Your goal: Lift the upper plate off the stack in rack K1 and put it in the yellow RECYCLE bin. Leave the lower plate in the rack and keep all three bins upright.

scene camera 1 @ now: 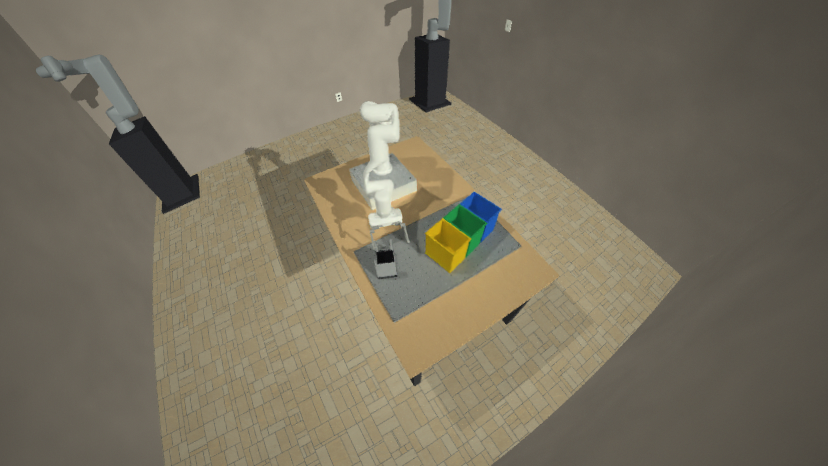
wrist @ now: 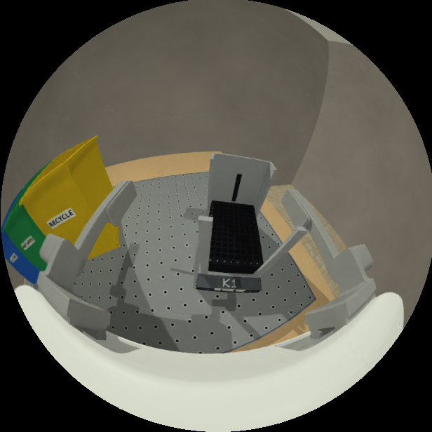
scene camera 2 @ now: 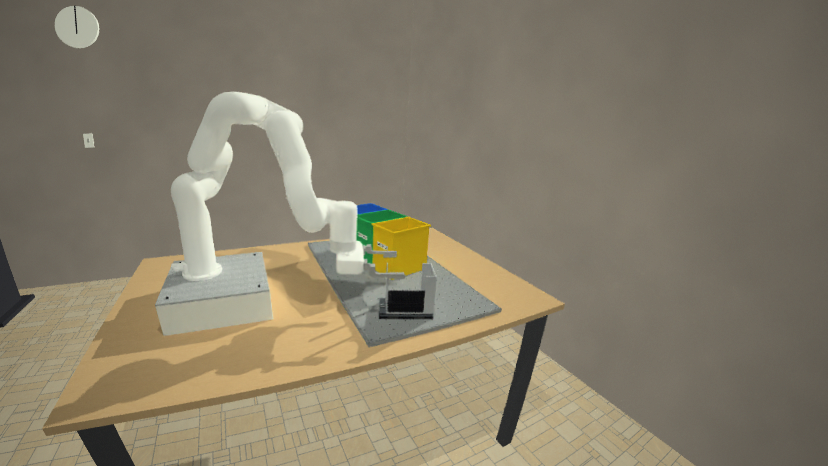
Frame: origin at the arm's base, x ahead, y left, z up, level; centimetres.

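Seen in the pictures: end effector, tool point: (scene camera 1: 390,241) (scene camera 2: 392,264); arm's base, origin of the base link: (scene camera 1: 382,168) (scene camera 2: 202,272).
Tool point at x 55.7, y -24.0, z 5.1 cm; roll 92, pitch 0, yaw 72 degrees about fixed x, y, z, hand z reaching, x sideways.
Pixels of each thing's middle, then the offset from my tool point to it. Level surfaces: height alone.
- Rack K1, body centre: (scene camera 2: 406,290) (scene camera 1: 385,257) dz -6.8, dx +2.3, dy -5.0 cm
- black plate stack, body centre: (scene camera 2: 409,299) (scene camera 1: 385,262) dz -9.7, dx +3.2, dy -5.4 cm
- yellow RECYCLE bin, body centre: (scene camera 2: 400,247) (scene camera 1: 446,246) dz -4.7, dx +14.1, dy +23.5 cm
- green bin, body centre: (scene camera 2: 379,237) (scene camera 1: 462,231) dz -4.7, dx +11.0, dy +36.3 cm
- blue bin, body centre: (scene camera 1: 477,217) dz -4.7, dx +7.9, dy +49.0 cm
- perforated board, its level: dz -13.7 cm
- wooden table, its level: dz -15.0 cm
Rack K1 (scene camera 1: 386,269) (scene camera 2: 429,292) (wrist: 225,172) stands on the perforated grey board, its tall grey wall on the side away from the arm. A black plate stack (scene camera 1: 384,256) (scene camera 2: 405,301) (wrist: 234,235) sits in it; the upper and lower plates cannot be told apart. My gripper (scene camera 1: 390,245) (scene camera 2: 399,265) (wrist: 209,194) is open and empty, its fingers wide apart, above and on the arm's side of the rack. The yellow RECYCLE bin (scene camera 1: 447,251) (scene camera 2: 408,248) (wrist: 75,192) stands upright, to the left in the wrist view.
The green bin (scene camera 1: 476,236) (wrist: 20,225) and the blue bin (scene camera 1: 490,222) (wrist: 22,267) stand upright in a row beyond the yellow bin. The perforated board (scene camera 1: 405,298) (scene camera 2: 463,301) (wrist: 160,225) lies on the wooden table (scene camera 1: 463,312) (scene camera 2: 301,347). The rack is near the board's edge.
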